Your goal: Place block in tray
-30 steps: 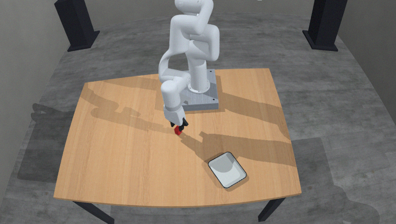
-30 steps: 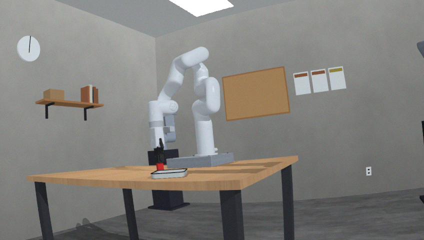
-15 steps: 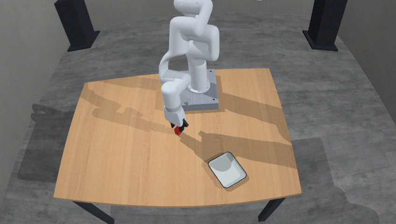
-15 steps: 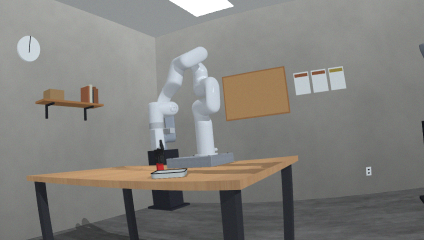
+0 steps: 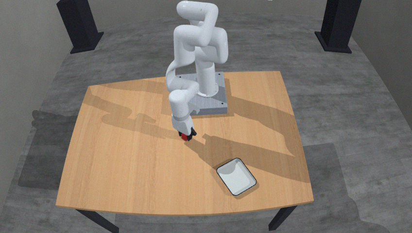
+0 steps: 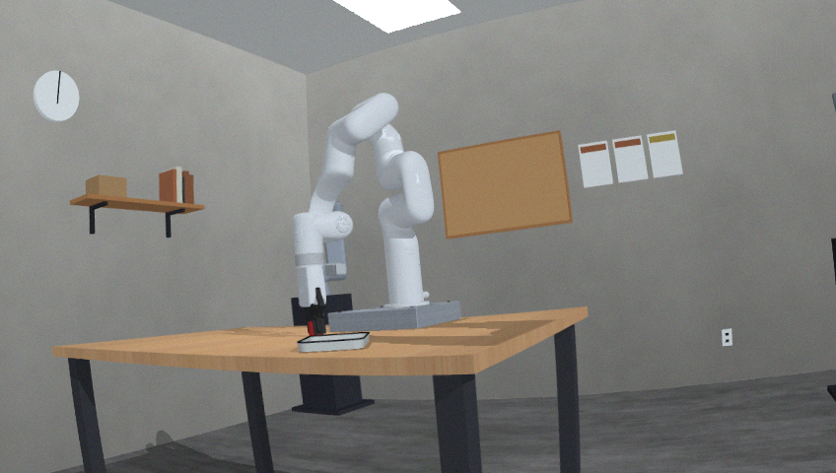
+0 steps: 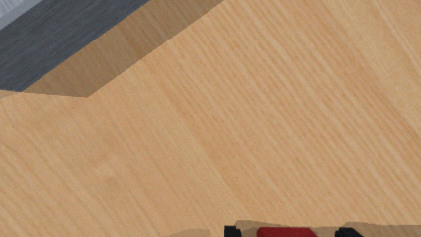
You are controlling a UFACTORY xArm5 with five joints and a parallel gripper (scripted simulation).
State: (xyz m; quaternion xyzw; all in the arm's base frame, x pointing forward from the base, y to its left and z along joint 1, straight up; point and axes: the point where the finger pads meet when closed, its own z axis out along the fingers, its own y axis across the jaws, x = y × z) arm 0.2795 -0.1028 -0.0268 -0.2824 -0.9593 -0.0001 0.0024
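Right now my hand is 1 cm above the red block. Also, from my hand: white tray: 24 cm to the left, 23 cm ahead, 1 cm below.
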